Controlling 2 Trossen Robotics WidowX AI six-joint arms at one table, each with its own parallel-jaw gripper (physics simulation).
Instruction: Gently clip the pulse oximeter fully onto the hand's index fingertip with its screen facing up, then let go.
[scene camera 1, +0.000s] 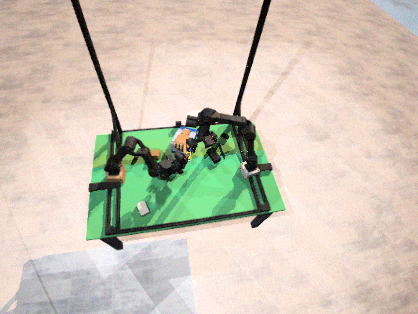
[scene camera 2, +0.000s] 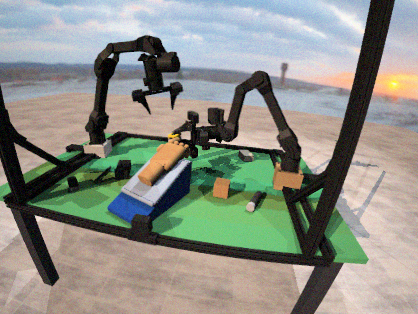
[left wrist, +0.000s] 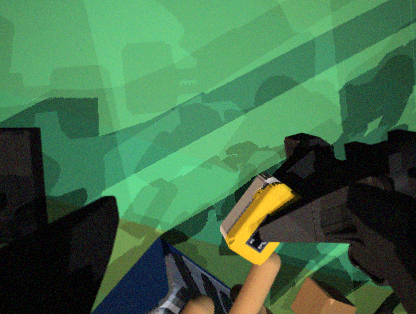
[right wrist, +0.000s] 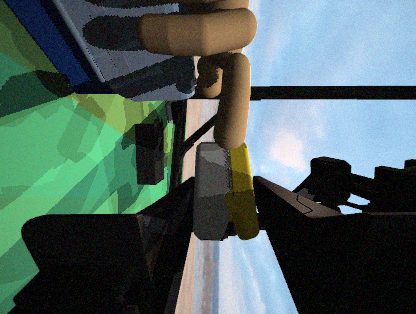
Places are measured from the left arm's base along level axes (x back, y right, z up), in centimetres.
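Pixels of known places: left gripper, fingertip midpoint: (scene camera 1: 199, 150) (scene camera 2: 161, 112) (left wrist: 233, 201); right gripper, fingertip midpoint: (scene camera 1: 189, 155) (scene camera 2: 172, 137) (left wrist: 249, 221) (right wrist: 224, 182); left arm's base at its link origin: (scene camera 1: 250, 167) (scene camera 2: 97, 142); right arm's base at its link origin: (scene camera 1: 114, 171) (scene camera 2: 289, 168).
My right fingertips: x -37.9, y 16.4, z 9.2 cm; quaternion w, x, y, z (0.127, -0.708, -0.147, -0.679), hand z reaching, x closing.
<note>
For each thing: its top centre in the pictures, then the offset to it from my right fingertips. "pt": a spot on its surface instead.
- grey pulse oximeter at its top centre: (right wrist: 252, 190) (left wrist: 272, 227) (scene camera 2: 175, 133) dx -0.9, dy -0.3, dz +1.7 cm
- tan hand at a spot on its surface: (scene camera 2: 162, 160) (scene camera 1: 182, 135) pt dx +1.7, dy +18.3, dz -1.9 cm
- orange block at its top centre: (scene camera 2: 222, 181) (scene camera 1: 155, 152) dx -18.6, dy +16.0, dz -10.1 cm
- grey cylinder at its top centre: (scene camera 2: 255, 197) dx -29.2, dy +22.0, dz -12.4 cm
- pale box at its top centre: (scene camera 2: 246, 152) (scene camera 1: 142, 207) dx -35.8, dy -18.1, dz -12.1 cm
The yellow and grey pulse oximeter (scene camera 1: 188, 156) (scene camera 2: 173, 136) (left wrist: 260, 215) (right wrist: 215, 190) is at the index fingertip (left wrist: 257, 285) (right wrist: 234, 105) of the tan hand (scene camera 1: 185, 136) (scene camera 2: 162, 160). Its small dark screen faces up in the left wrist view. The fingertip meets its near end; how deep it sits inside is hidden. My right gripper (right wrist: 224, 182) is partly open, its fingers on either side of the oximeter, with a thin gap beside the yellow half. My left gripper (scene camera 2: 161, 109) is wide open and empty, high above the table, left of the hand in scene camera 2.
The hand rests on a blue wedge (scene camera 2: 175, 189) (left wrist: 137, 280) with a grey top. An orange block (scene camera 1: 155, 153) (scene camera 2: 221, 188) (left wrist: 317, 300) and a grey cylinder (scene camera 2: 255, 201) lie right of it in scene camera 2. Black boxes (scene camera 2: 123, 169) (scene camera 2: 73, 183) lie left. A pale box (scene camera 1: 143, 208) (scene camera 2: 245, 155) lies apart.
</note>
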